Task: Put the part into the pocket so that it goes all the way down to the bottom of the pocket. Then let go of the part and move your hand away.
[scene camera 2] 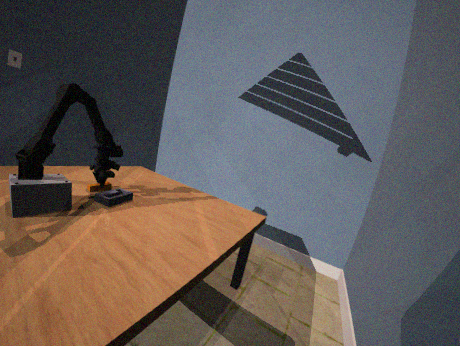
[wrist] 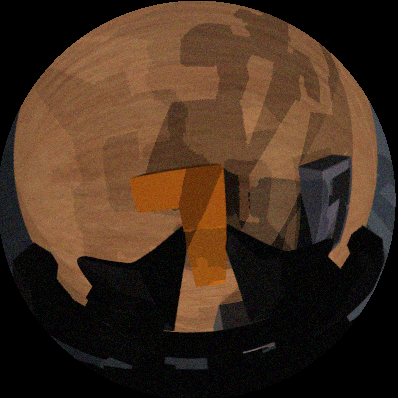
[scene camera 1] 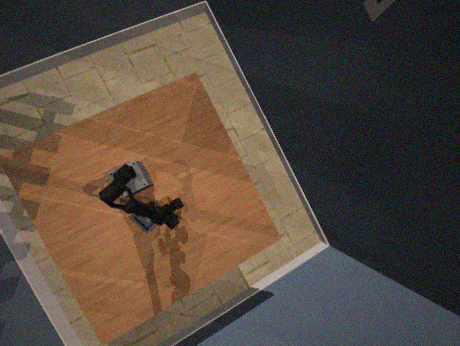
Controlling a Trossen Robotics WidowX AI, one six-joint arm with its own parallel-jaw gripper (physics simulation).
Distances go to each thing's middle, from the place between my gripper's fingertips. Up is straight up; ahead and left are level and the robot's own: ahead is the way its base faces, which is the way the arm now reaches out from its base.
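Scene:
The orange L-shaped block point(wrist: 198, 191) is sitting 10 mm to the left of my hand.

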